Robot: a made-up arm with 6 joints. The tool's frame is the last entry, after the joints. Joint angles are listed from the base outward. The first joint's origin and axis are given. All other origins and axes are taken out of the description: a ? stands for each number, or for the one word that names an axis. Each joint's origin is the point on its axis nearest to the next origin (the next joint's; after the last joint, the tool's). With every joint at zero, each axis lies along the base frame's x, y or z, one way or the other. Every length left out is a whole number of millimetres.
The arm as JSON. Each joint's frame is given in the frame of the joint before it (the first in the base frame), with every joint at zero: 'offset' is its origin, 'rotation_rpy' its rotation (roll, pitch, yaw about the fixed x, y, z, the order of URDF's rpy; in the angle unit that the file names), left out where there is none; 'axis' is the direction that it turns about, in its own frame. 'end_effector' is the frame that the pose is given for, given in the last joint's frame.
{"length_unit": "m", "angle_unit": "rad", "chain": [
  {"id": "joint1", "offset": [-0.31, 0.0, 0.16], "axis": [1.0, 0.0, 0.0]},
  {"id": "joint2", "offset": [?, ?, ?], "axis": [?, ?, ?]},
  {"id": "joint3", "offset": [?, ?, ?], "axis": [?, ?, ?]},
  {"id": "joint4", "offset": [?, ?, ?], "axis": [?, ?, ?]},
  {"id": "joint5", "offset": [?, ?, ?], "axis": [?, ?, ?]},
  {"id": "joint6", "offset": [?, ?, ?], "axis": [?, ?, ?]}
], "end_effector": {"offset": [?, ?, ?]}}
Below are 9 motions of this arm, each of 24 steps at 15 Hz.
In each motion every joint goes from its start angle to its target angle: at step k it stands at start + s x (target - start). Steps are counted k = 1, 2, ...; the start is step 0. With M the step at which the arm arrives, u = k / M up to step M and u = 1 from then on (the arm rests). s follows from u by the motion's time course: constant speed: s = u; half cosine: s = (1 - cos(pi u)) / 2; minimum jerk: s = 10 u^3 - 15 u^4 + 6 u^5.
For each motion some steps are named. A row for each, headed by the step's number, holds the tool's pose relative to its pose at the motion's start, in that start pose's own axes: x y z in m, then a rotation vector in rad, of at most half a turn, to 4 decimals.
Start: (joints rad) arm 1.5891 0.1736 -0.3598 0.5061 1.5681 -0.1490
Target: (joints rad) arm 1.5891 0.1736 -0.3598 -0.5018 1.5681 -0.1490
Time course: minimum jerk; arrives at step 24
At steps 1, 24:
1: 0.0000 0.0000 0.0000 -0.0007 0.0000 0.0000
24: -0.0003 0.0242 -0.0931 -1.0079 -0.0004 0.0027

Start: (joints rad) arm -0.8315 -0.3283 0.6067 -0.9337 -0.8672 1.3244
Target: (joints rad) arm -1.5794 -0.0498 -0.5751 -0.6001 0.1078 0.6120
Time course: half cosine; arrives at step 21
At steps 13, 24:
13: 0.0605 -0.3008 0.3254 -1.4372 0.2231 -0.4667
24: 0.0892 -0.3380 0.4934 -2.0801 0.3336 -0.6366

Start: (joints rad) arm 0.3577 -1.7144 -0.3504 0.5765 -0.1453 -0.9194
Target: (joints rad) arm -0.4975 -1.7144 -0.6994 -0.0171 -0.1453 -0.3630
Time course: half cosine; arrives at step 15
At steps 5, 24:
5: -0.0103 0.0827 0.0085 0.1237 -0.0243 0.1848
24: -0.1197 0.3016 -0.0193 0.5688 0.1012 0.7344

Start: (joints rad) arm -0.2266 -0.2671 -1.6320 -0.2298 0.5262 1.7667
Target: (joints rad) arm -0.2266 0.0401 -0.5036 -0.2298 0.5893 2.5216
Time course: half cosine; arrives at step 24
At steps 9, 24:
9: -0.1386 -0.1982 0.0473 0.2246 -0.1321 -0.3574
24: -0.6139 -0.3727 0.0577 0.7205 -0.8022 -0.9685

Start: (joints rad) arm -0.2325 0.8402 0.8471 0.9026 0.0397 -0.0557
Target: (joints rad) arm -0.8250 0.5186 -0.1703 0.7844 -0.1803 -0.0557
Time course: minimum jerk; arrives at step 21
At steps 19, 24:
19: -0.1499 0.1101 0.3661 0.6620 -1.5522 0.1189
24: -0.1537 0.1102 0.3669 0.6659 -1.5639 0.1213

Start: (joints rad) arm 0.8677 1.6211 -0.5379 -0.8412 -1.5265 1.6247
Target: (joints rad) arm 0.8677 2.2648 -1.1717 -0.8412 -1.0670 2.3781
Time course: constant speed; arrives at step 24
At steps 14, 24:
14: -0.0522 -0.1364 0.1695 0.0755 0.3111 -0.2987
24: -0.0856 -0.1807 0.3277 0.0883 0.4155 -0.6112

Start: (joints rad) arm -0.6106 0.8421 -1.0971 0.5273 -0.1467 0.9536
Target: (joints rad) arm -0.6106 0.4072 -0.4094 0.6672 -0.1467 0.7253
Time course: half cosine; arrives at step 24
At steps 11, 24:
11: -0.1329 -0.0279 -0.0122 -0.1176 0.2493 -0.2295
24: -0.3073 -0.0318 0.0319 -0.3174 0.6427 -0.4052

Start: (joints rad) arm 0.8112 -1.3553 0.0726 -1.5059 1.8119 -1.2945
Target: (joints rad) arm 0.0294 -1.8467 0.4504 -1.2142 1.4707 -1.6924
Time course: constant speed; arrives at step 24
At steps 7, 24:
7: -0.0470 0.0787 0.1264 -0.2300 -0.3077 0.0558
24: -0.3553 0.3055 0.2373 -0.6458 -1.0913 0.1185

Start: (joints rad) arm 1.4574 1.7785 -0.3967 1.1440 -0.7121 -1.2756
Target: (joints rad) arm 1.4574 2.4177 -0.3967 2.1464 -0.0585 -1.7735
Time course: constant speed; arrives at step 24
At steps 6, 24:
6: 0.0224 0.0492 -0.1428 -0.3729 0.3268 0.0276
24: -0.1871 -0.0075 -0.4527 -0.9741 1.5372 0.1783

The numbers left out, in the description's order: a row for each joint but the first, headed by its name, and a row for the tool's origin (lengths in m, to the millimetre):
joint2: xyz 0.0 0.03 0.32, axis 0.0 0.0 -1.0
joint3: xyz -0.01 0.3 0.0, axis 0.0 1.0 0.0
joint4: xyz -0.01 0.0 -0.29, axis 0.0 0.0 -1.0
joint5: xyz 0.07 0.05 0.0, axis 0.0 1.0 0.0
joint6: xyz 0.3 0.0 -0.09, axis 1.0 0.0 0.0
tool: xyz 0.0 0.02 0.08

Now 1 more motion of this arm.
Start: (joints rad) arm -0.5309 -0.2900 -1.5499 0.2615 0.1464 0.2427
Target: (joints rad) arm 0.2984 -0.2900 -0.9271 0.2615 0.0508 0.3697
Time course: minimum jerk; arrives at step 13
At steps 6, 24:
6: 0.0547 -0.2035 0.0536 0.1045 0.0366 -0.3553
24: 0.0154 -0.4239 0.1137 0.3529 0.0819 -0.7959

